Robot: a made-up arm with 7 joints.
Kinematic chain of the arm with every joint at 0, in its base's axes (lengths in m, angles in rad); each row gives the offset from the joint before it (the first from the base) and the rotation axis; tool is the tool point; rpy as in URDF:
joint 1: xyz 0 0 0.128 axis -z
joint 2: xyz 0 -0.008 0.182 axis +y
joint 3: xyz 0 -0.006 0.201 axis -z
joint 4: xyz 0 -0.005 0.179 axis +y
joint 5: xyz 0 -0.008 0.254 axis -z
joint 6: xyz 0 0 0.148 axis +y
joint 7: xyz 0 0 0.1 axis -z
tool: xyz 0 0 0 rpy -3.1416 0 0
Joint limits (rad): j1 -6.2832..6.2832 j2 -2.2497..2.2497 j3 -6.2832..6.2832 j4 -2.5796..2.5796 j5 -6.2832..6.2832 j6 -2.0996..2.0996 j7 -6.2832..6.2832
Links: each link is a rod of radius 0.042 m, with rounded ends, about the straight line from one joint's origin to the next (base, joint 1, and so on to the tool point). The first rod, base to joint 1, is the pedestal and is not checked.
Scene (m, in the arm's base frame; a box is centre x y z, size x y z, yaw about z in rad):
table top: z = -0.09
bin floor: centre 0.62 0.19 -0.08 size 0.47 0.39 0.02 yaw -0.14
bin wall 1: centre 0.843 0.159 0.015 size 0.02 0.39 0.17 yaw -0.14
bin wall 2: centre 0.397 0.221 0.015 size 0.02 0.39 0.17 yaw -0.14
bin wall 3: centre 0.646 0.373 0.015 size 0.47 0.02 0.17 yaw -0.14
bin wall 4: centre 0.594 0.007 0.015 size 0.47 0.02 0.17 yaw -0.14
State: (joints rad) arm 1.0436 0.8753 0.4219 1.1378 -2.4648 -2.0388 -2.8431
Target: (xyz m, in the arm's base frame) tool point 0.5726 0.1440 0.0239
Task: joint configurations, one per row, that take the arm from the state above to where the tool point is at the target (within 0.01 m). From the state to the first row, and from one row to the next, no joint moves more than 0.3 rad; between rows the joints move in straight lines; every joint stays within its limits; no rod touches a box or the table.
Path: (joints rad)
1: 0.8018 0.8926 0.2728 1.1378 -2.4990 -2.0121 -2.8431
2: 0.5600 0.9100 0.1238 1.1378 -2.5332 -1.9853 -2.8431
3: 0.3182 0.9273 -0.0253 1.1377 -2.5674 -1.9586 -2.8431
4: 0.0764 0.9447 -0.1743 1.1377 -2.6016 -1.9319 -2.8431
5: -0.1653 0.9620 -0.3234 1.1377 -2.6358 -1.9052 -2.8431
6: -0.1827 1.1976 -0.3061 1.0322 -2.6175 -1.8096 -2.8431
7: -0.2000 1.4333 -0.2887 0.9268 -2.5992 -1.7141 -2.8431

